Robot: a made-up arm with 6 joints.
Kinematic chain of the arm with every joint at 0, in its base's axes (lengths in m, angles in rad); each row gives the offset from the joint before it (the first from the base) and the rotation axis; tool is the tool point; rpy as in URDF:
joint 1: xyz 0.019 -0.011 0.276 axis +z
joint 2: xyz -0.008 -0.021 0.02 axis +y
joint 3: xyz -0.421 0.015 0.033 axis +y
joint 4: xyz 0.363 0.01 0.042 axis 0.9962 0 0.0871
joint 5: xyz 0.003 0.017 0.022 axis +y
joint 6: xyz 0.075 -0.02 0.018 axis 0.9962 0 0.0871
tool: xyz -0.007 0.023 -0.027 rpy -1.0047 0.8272 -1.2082
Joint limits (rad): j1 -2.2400..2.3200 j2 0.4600..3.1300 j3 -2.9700..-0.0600 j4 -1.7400..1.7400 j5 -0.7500..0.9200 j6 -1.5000..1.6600
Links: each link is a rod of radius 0.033 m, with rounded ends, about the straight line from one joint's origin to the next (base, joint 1, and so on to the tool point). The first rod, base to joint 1, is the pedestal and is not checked.
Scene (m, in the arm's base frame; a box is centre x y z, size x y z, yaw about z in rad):
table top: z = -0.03
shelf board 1: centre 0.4 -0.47 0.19 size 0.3 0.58 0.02 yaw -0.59
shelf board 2: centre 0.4 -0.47 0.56 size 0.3 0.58 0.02 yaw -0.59
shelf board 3: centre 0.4 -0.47 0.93 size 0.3 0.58 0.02 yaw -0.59
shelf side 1: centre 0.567 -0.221 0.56 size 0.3 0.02 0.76 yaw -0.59
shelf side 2: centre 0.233 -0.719 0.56 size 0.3 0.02 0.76 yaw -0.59
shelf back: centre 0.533 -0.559 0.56 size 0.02 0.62 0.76 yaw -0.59
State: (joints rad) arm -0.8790 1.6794 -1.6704 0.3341 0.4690 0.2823
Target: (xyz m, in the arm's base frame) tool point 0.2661 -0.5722 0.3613
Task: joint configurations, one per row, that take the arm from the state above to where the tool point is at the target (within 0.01 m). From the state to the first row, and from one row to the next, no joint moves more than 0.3 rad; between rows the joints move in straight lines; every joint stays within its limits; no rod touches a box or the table.
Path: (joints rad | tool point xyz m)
1: -0.9725 1.4590 -1.4689 0.3136 0.5281 0.2490 | 0.2726 -0.3218 0.7589
2: -1.0661 1.2385 -1.2674 0.2931 0.5871 0.2156 | 0.1966 -0.2606 0.7487
3: -1.2311 1.4543 -1.1552 0.2833 0.5846 0.2097 | 0.1802 -0.3636 0.6245
4: -1.3962 1.6701 -1.0431 0.2736 0.5820 0.2039 | 0.1265 -0.4233 0.4907
5: -1.5613 1.8858 -0.9309 0.2638 0.5795 0.1980 | 0.0569 -0.4322 0.3613
6: -1.3860 2.0467 -1.2025 0.2907 0.5180 0.2354 | 0.1482 -0.5177 0.3633
7: -1.2108 2.2075 -1.4741 0.3177 0.4565 0.2729 | 0.2661 -0.5722 0.3613

